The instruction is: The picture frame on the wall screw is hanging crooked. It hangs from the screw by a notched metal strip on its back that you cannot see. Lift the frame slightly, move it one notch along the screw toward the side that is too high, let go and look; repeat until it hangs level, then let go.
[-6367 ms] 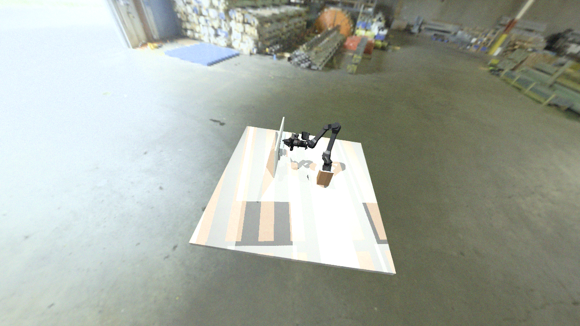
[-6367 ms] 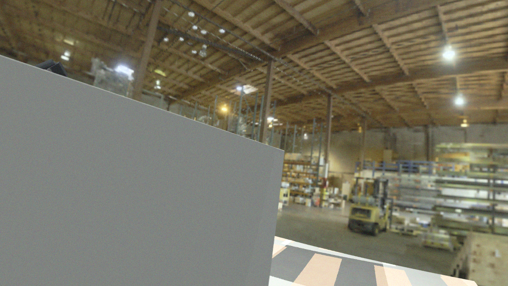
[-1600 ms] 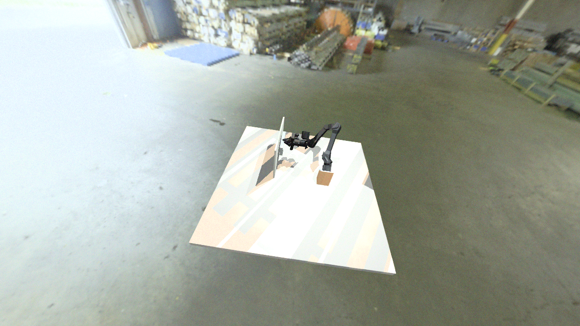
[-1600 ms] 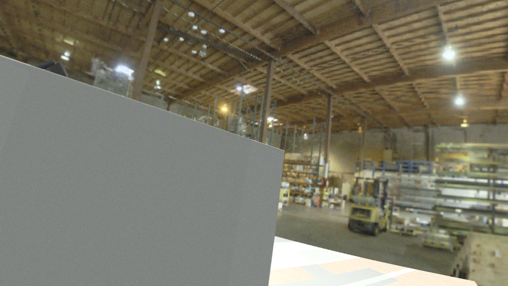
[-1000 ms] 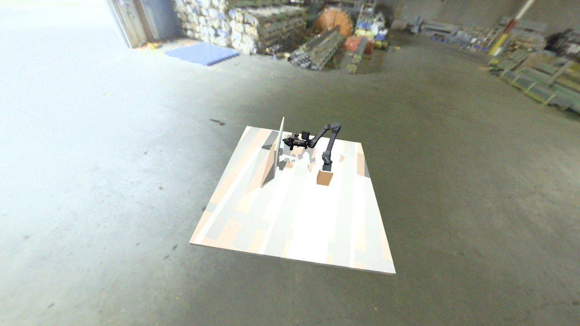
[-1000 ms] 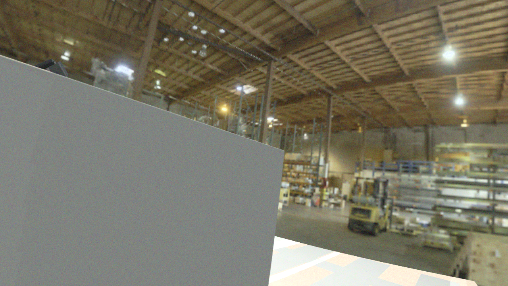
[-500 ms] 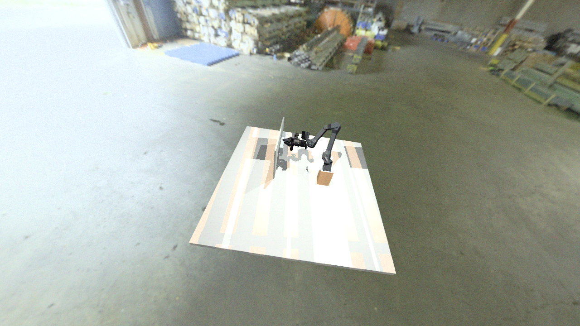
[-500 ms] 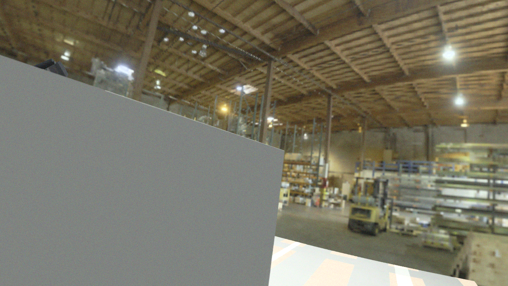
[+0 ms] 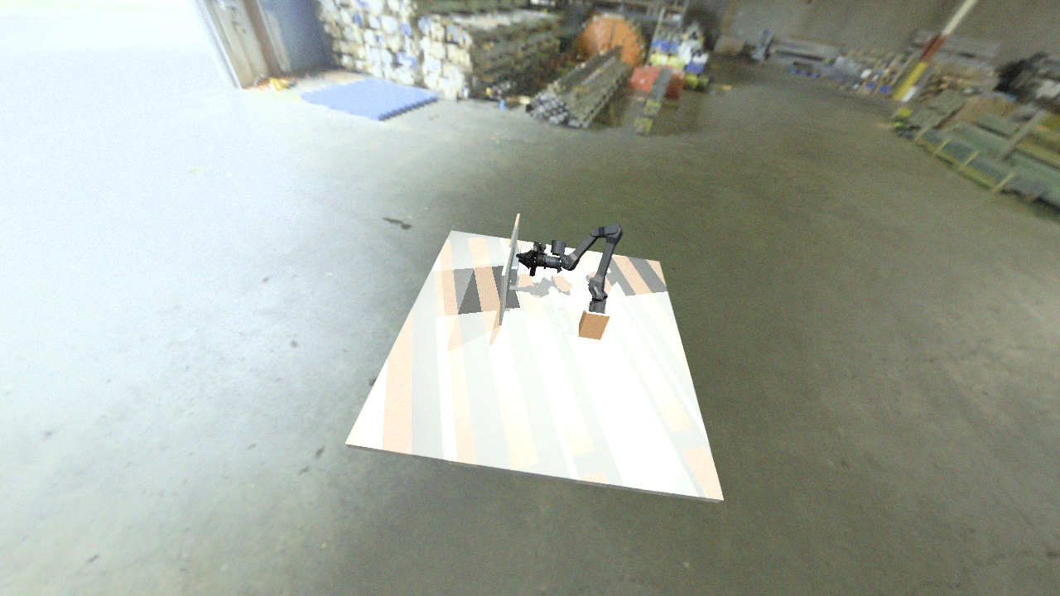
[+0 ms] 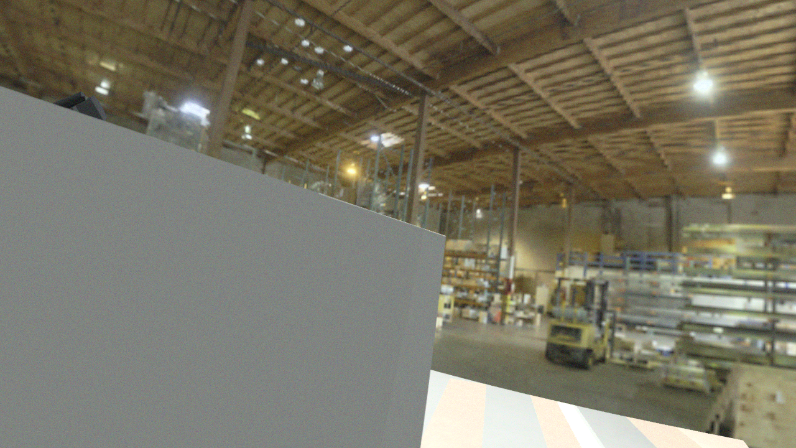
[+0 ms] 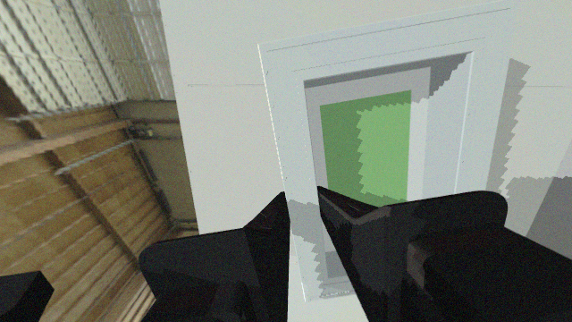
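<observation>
The picture frame is 5 cm below my gripper tip, 1 cm to the right of it and 1 cm ahead of it. From my gripper tip the other things lie so: wall panel (7 cm below, 2 cm ahead).
</observation>
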